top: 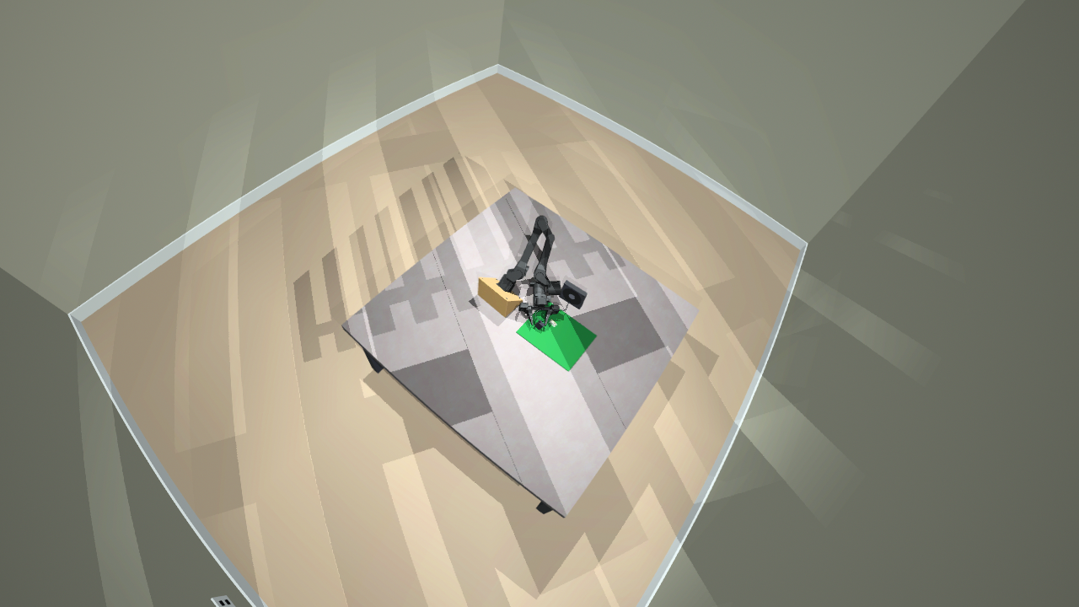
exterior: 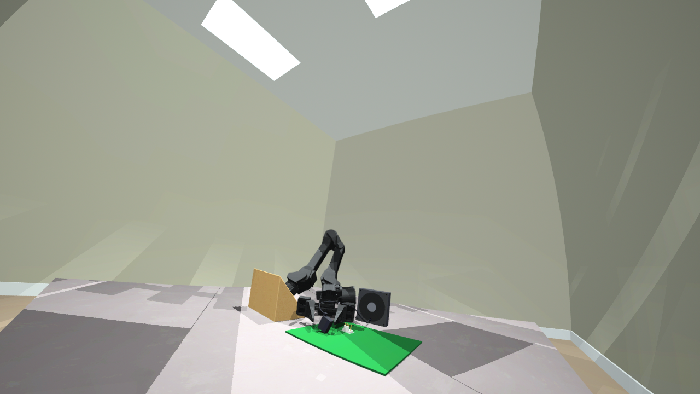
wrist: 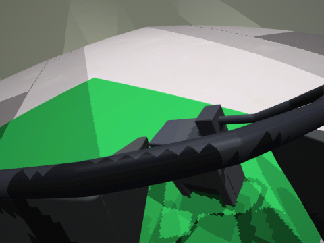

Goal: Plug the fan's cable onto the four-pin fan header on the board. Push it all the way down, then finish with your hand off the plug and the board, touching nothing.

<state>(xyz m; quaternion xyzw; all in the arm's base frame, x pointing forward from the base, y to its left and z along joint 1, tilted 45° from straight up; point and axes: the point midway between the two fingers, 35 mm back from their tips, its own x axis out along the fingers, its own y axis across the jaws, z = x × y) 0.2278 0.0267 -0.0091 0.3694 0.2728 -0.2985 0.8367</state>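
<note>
The black fan plug is 1 cm to the left of my gripper tip and 1 cm below it. The rest, counted from my gripper tip: green board: 8 cm ahead, 5 cm to the left, 5 cm below; black fan: 23 cm to the left, 2 cm above.
</note>
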